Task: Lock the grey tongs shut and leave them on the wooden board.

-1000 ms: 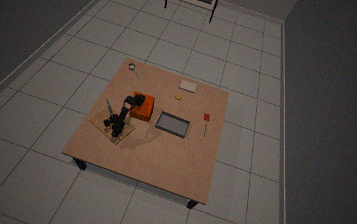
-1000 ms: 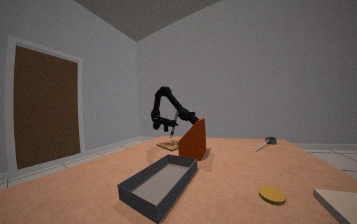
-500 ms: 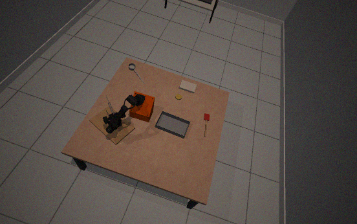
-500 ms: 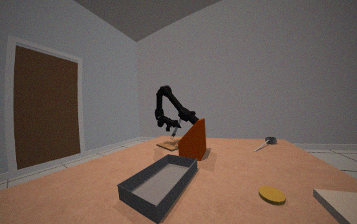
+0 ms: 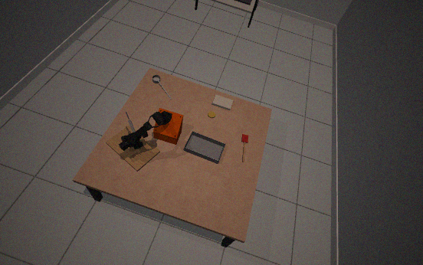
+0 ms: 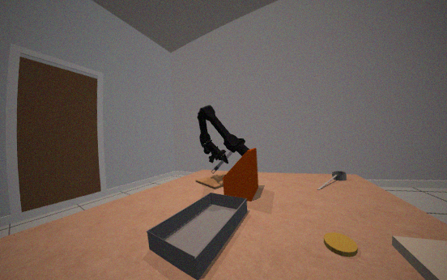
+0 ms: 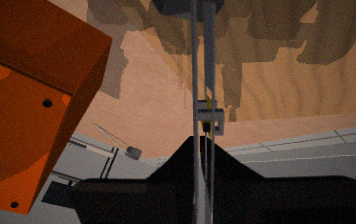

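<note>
Now: gripper tip 1 cm past the wooden board, 5 cm to the left of it and 12 cm above it. Also, from my gripper tip: slab 54 cm ahead, 71 cm to the left, 11 cm below; yellow disc 49 cm ahead, 53 cm to the left, 12 cm below; grey roasting tin 53 cm ahead, 15 cm to the left, 10 cm below.
</note>
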